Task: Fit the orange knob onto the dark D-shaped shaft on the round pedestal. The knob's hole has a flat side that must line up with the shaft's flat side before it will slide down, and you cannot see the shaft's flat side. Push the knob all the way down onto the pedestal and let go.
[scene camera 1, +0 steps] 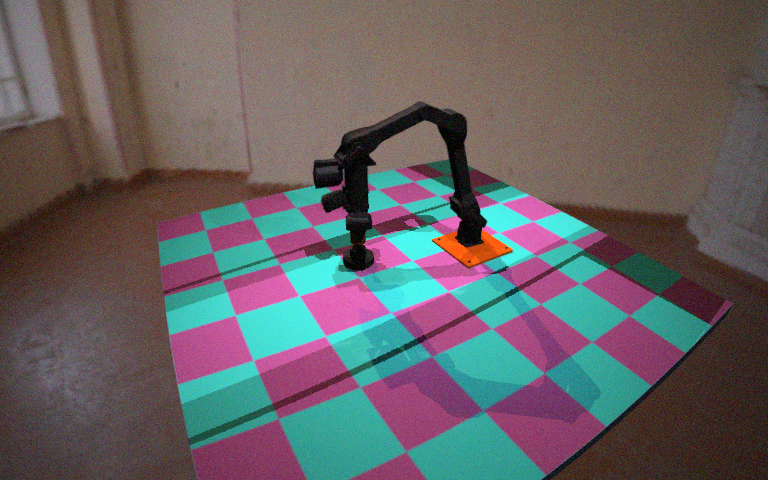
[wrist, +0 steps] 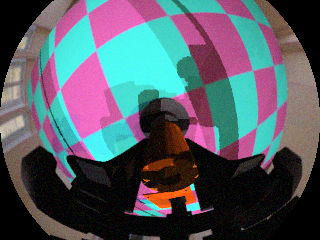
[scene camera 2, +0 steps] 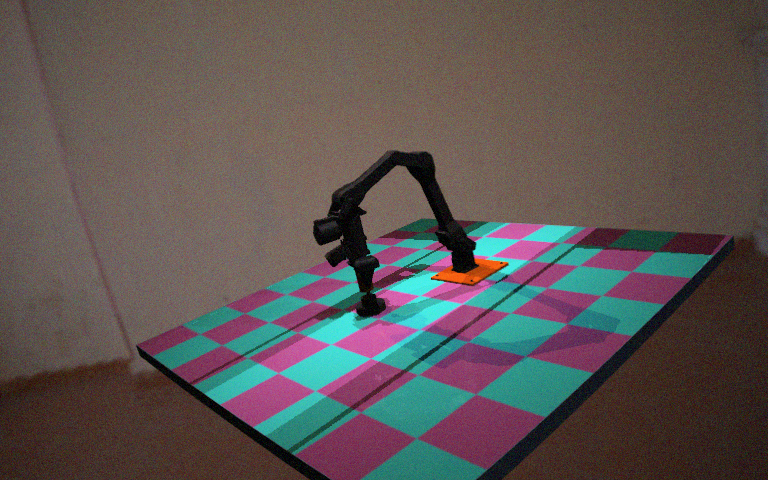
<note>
The gripper carries an orange knob. Further things: a round dark pedestal.
The gripper shows as well in the wrist view and in scene camera 2.
</note>
